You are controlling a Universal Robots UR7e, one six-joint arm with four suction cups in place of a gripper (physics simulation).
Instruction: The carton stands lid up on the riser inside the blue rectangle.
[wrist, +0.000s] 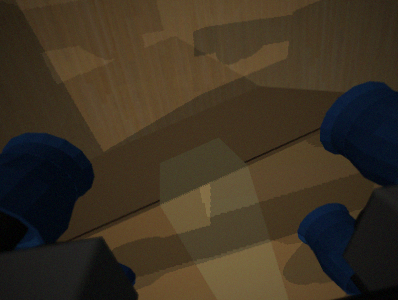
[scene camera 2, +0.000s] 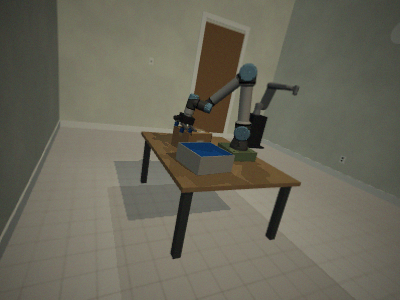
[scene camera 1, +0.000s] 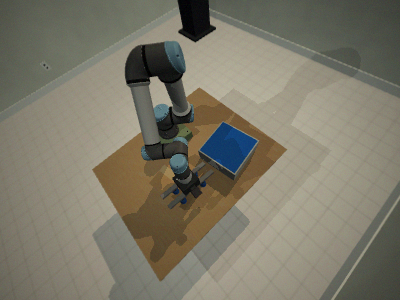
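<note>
A brown cardboard carton (scene camera 2: 193, 137) (wrist: 244, 271) stands lid up on the wooden table (scene camera 1: 145, 225) (scene camera 2: 248, 177), behind the riser as scene camera 2 shows it. A tape strip runs across its lid. The riser (scene camera 1: 215, 168) (scene camera 2: 206, 165) is a grey box whose top is the blue rectangle (scene camera 1: 229, 149) (scene camera 2: 206, 150); nothing is on it. My suction gripper (scene camera 1: 188, 190) (scene camera 2: 184, 129) (wrist: 192, 206) sits tilted on the carton's lid near one edge, its blue cups against the cardboard. In scene camera 1 the gripper hides the carton.
The arm's green base plate (scene camera 1: 186, 133) (scene camera 2: 247, 155) sits on the table beside the riser. A black pedestal (scene camera 1: 195, 19) (scene camera 2: 258, 129) with a grey arm stands on the floor behind the table. A brown door is in the far wall.
</note>
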